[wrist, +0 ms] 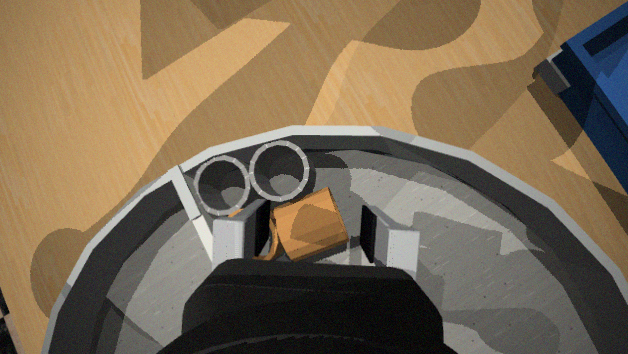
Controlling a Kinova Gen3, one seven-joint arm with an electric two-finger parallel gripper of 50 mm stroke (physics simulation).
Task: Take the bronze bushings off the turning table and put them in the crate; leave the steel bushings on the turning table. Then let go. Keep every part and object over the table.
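Places are measured from the arm's base along level axes (x right, y ahead, z up), in centimetres.
Where they show: gripper, fingertip midpoint: (pixel 315 222).
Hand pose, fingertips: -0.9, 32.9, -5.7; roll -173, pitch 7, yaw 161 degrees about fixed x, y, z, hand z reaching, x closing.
Things, the pixels of their top centre, and the offset from my fingertips, as dx, dy, dz. "spot": a spot on its surface instead. Level surfaces: height alone.
- turning table, surface spot: (pixel 465 270) spot: -8.4, +6.2, -5.7
- second bronze bushing, top centre: (pixel 247 239) +4.6, -0.1, -2.0
- blue crate, surface spot: (pixel 595 65) spot: -22.4, -5.0, -6.0
- raised rim, surface spot: (pixel 340 131) spot: -2.8, -4.8, -1.8
- white divider bar, surface spot: (pixel 185 192) spot: +7.7, -4.0, -1.5
- grey block, surface spot: (pixel 552 72) spot: -21.4, -6.1, -9.5
- wooden table, surface height: dz -11.0
My gripper (pixel 315 222) is open over the turning table (pixel 465 270). A bronze bushing (pixel 311 225) lies on its side between the two fingers, nearer the left finger, not gripped. A second bronze bushing (pixel 273 240) is mostly hidden behind the left finger; parts of its rim show. Two steel bushings (pixel 221 185) (pixel 279 170) stand upright side by side near the far rim, just beyond the left finger. The blue crate (pixel 595 65) is partly in view at the upper right, outside the turning table.
A raised rim (pixel 340 131) runs around the turning table. A white divider bar (pixel 185 192) runs inward from the rim, left of the steel bushings. A grey block (pixel 552 72) sits at the crate's near corner. The wooden table (pixel 90 100) lies beyond the rim.
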